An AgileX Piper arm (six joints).
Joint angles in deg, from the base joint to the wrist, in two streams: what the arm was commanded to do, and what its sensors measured. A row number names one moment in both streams.
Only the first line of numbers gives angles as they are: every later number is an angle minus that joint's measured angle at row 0.
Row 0, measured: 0.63 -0.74 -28.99 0.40 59.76 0.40
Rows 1 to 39, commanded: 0.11 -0.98 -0.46 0.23 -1.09 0.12; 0.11 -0.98 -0.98 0.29 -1.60 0.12; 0.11 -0.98 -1.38 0.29 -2.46 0.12; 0.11 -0.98 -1.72 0.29 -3.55 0.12; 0.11 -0.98 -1.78 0.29 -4.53 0.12; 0.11 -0.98 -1.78 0.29 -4.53 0.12; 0.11 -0.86 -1.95 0.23 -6.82 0.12; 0.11 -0.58 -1.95 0.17 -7.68 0.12; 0.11 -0.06 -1.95 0.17 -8.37 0.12; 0.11 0.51 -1.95 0.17 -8.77 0.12; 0.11 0.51 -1.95 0.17 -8.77 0.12; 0.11 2.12 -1.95 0.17 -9.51 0.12; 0.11 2.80 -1.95 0.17 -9.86 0.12; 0.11 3.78 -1.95 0.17 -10.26 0.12; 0.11 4.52 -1.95 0.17 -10.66 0.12; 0.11 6.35 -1.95 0.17 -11.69 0.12; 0.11 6.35 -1.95 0.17 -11.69 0.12; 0.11 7.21 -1.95 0.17 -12.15 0.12; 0.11 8.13 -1.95 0.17 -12.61 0.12; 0.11 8.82 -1.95 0.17 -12.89 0.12; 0.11 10.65 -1.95 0.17 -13.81 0.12; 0.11 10.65 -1.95 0.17 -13.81 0.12; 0.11 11.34 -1.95 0.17 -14.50 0.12; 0.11 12.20 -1.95 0.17 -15.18 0.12; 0.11 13.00 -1.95 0.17 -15.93 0.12; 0.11 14.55 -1.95 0.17 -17.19 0.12; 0.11 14.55 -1.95 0.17 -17.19 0.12; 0.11 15.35 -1.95 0.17 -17.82 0.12; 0.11 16.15 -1.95 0.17 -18.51 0.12; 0.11 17.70 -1.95 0.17 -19.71 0.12; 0.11 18.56 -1.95 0.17 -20.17 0.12; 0.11 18.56 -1.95 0.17 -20.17 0.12; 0.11 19.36 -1.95 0.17 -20.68 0.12; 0.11 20.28 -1.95 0.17 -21.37 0.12; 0.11 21.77 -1.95 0.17 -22.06 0.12; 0.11 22.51 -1.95 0.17 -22.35 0.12; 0.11 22.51 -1.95 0.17 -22.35 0.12; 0.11 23.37 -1.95 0.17 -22.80 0.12; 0.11 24.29 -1.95 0.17 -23.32 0.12
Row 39, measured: 0.00 22.51 -1.43 0.00 -21.31 0.00
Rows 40 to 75, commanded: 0.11 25.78 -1.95 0.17 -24.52 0.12; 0.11 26.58 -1.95 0.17 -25.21 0.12; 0.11 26.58 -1.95 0.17 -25.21 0.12; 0.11 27.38 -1.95 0.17 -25.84 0.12; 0.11 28.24 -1.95 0.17 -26.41 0.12; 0.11 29.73 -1.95 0.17 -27.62 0.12; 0.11 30.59 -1.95 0.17 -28.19 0.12; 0.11 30.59 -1.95 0.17 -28.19 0.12; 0.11 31.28 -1.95 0.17 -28.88 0.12; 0.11 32.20 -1.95 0.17 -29.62 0.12; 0.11 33.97 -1.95 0.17 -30.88 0.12; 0.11 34.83 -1.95 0.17 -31.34 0.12; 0.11 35.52 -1.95 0.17 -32.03 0.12; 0.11 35.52 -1.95 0.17 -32.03 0.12; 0.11 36.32 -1.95 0.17 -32.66 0.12; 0.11 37.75 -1.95 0.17 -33.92 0.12; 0.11 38.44 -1.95 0.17 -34.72 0.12; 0.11 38.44 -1.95 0.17 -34.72 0.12; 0.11 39.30 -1.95 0.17 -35.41 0.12; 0.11 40.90 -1.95 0.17 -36.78 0.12; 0.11 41.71 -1.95 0.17 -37.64 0.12; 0.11 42.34 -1.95 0.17 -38.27 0.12; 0.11 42.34 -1.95 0.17 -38.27 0.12; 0.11 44.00 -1.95 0.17 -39.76 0.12; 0.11 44.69 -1.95 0.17 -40.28 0.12; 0.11 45.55 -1.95 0.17 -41.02 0.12; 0.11 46.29 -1.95 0.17 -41.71 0.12; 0.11 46.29 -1.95 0.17 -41.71 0.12; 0.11 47.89 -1.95 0.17 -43.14 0.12; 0.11 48.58 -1.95 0.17 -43.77 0.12; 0.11 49.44 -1.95 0.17 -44.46 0.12; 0.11 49.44 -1.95 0.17 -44.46 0.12; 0.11 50.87 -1.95 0.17 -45.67 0.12; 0.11 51.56 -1.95 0.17 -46.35 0.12; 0.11 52.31 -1.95 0.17 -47.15 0.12; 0.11 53.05 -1.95 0.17 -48.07 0.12
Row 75, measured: 0.00 51.45 -1.43 0.00 -45.26 0.00
